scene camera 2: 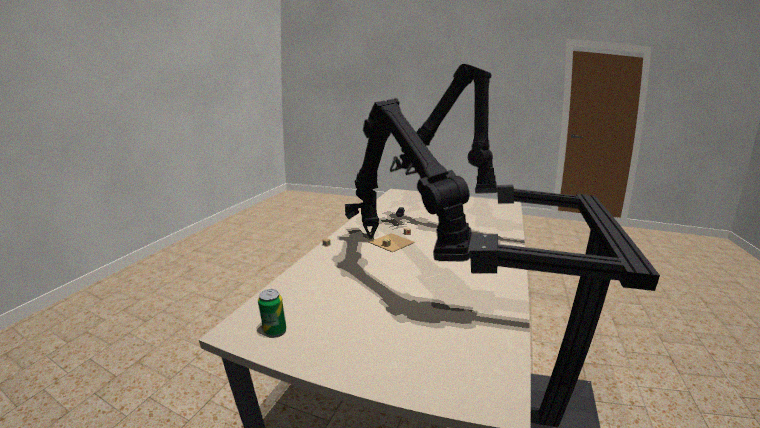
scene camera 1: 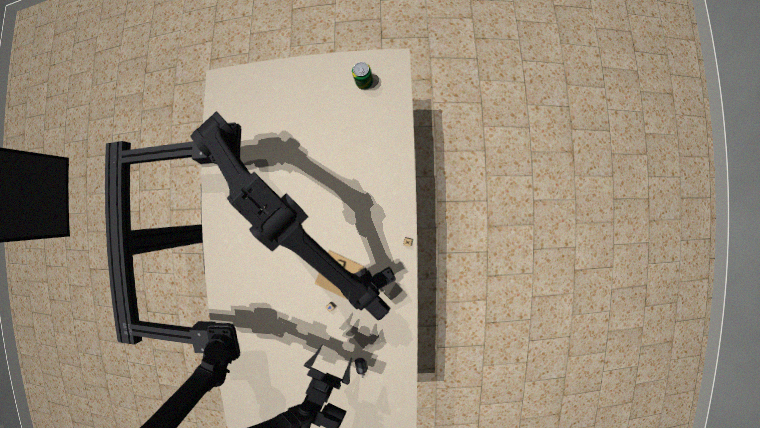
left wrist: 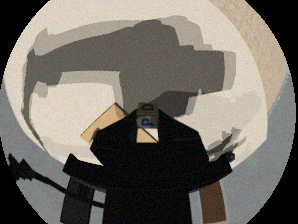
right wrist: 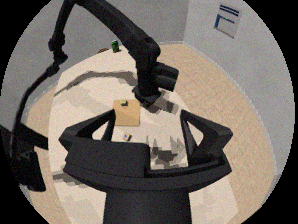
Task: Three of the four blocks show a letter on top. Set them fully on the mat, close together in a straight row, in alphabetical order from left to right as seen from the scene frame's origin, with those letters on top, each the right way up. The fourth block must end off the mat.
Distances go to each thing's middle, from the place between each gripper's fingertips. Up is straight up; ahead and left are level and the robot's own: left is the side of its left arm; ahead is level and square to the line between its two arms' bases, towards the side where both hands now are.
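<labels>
My left hand: 1 cm above the tan mat [left wrist: 114, 113], 10 cm past it, 1 cm to the right of it. Green can [scene camera 2: 270, 302]: 5 cm above my left hand, 72 cm to the left, 5 cm behind.
Tan mat: 270 mm below my right hand, 40 mm behind, 190 mm to the left. Green can: 210 mm below my right hand, 10 mm ahead, 900 mm to the left.
</labels>
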